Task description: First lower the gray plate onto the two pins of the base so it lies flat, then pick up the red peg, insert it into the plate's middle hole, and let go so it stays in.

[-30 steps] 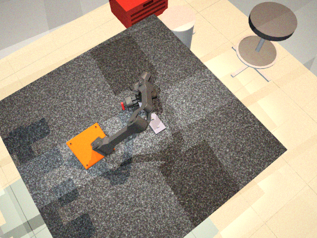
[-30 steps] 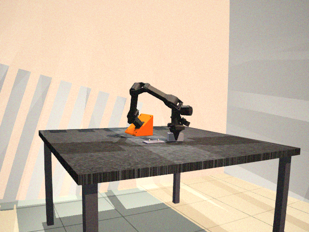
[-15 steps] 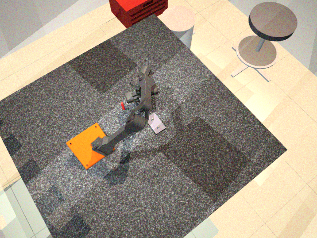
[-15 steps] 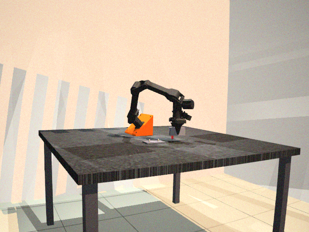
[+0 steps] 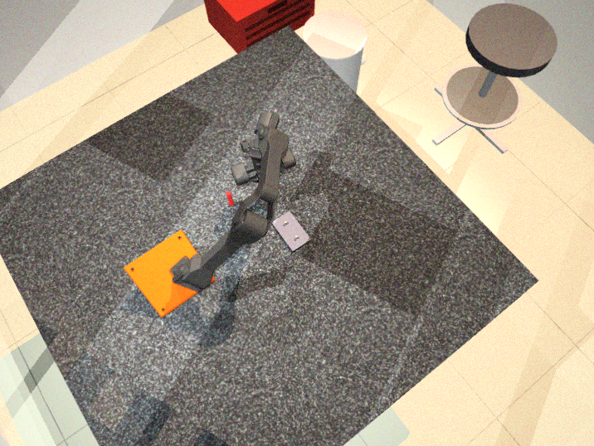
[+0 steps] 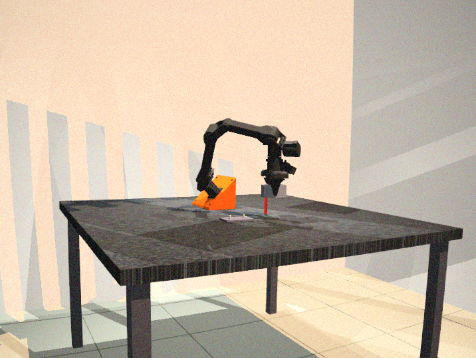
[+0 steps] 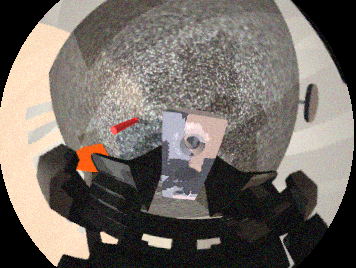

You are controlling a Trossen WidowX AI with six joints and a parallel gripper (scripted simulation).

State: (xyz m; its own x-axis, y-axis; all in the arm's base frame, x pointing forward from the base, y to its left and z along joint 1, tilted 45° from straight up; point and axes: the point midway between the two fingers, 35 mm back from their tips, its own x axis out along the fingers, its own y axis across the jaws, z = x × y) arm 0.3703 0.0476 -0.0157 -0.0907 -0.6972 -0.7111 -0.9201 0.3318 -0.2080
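The base lies 40 mm behind my gripper tip, 150 mm to the right of it and 90 mm below it. From my gripper tip the other things lie so: gray plate: 30 mm above; red peg: 110 mm behind, 50 mm to the left, 60 mm below.
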